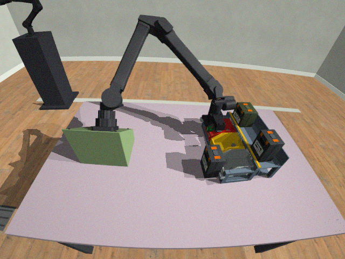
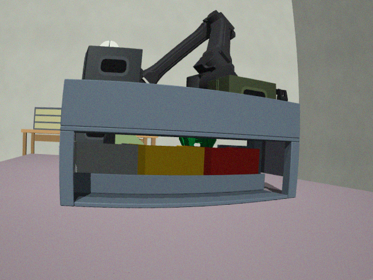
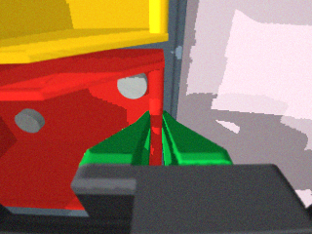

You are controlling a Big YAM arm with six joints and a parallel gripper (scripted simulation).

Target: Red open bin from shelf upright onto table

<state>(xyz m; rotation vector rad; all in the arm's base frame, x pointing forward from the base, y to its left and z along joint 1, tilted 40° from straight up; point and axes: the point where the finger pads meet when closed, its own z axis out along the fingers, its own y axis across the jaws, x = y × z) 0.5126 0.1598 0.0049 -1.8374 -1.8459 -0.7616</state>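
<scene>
Now: the red open bin 8 cm ahead of my hand and 1 cm above it. The rest, counted from my hand: grey bin (22 cm to the right, 9 cm ahead, 1 cm above); yellow bin (11 cm to the right, 8 cm ahead, 1 cm above).
</scene>
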